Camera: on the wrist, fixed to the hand. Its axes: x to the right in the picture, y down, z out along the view.
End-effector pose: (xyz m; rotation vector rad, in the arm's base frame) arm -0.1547 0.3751 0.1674 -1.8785 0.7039 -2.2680
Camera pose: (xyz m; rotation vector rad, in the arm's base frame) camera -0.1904 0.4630 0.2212 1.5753 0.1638 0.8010
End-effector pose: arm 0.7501 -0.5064 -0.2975 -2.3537 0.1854 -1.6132
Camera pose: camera 0.7061 -0.4321 -0.2309 1.6494 0.9151 0.7333
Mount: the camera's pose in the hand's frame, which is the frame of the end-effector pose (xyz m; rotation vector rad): 0.0238 -0.0931 -0.0516 -0.6751 -0.3552 -1.5907
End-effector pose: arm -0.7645 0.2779 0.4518 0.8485 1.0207 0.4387
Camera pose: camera -0.8038 0.2579 0.3520 -0.5836 0.8357 -0.6963
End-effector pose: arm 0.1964 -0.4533 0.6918 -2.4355 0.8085 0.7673
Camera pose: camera 0.2912 -0.4248 0.7376 -2.3073 -1.5959 0.7049
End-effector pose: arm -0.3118 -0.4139 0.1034 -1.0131 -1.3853 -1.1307
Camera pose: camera -0.3948 -0.4831 0.1182 0.2565 1.6696 2.1201
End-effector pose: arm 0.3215 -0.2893 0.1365 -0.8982 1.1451 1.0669
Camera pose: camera 0.3999 -0.3583 0.1050 -1.5854 -0.4242 0.1599
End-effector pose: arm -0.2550 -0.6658 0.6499 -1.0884 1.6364 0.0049
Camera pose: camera -0.2340 -0.7610 0.6987 -2.4604 0.0856 -0.2847
